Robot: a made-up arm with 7 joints.
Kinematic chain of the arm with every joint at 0, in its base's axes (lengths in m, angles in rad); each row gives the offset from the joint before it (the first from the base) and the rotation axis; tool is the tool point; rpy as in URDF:
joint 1: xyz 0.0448 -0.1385 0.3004 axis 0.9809 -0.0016 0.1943
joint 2: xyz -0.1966 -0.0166 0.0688 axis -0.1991 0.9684 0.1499
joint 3: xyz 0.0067 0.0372 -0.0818 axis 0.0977 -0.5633 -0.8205
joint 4: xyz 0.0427 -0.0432 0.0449 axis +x
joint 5: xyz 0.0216 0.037 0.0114 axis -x
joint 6: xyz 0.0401 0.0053 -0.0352 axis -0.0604 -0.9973 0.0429
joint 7: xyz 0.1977 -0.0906 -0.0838 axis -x
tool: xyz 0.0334 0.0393 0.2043 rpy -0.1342 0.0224 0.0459
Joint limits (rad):
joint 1: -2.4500..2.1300
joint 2: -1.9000..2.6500
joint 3: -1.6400..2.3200
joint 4: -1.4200..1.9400
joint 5: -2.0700..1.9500
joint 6: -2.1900..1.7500
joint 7: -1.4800..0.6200
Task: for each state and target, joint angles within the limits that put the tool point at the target. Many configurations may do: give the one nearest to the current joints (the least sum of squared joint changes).
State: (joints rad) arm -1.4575 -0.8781 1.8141 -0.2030 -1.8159 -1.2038 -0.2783
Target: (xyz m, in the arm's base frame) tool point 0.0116 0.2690 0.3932
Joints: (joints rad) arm -1.6219 -1.0781 1.1717 -0.1466 -1.9994 -1.2676 -0.7244
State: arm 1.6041 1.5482 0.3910 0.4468 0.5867 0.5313 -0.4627
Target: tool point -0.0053 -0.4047 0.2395
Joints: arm 1.8100 1.0945 0.5728 0.3967 0.3785 1.5453 -0.1328
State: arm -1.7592 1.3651 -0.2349 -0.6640 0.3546 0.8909 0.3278
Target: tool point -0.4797 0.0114 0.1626
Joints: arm -1.4856 1.9733 -0.5697 -1.2154 0.8040 0.6701 0.6200
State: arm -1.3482 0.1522 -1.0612 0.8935 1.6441 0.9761 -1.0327
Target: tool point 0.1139 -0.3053 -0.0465
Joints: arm -1.5405 0.5465 -1.4481 0.9581 1.5841 0.7182 -1.2186
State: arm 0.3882 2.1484 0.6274 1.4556 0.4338 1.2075 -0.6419
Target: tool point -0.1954 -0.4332 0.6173
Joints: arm 0.1895 1.8313 1.3514 1.5627 0.5184 1.4334 -0.9113
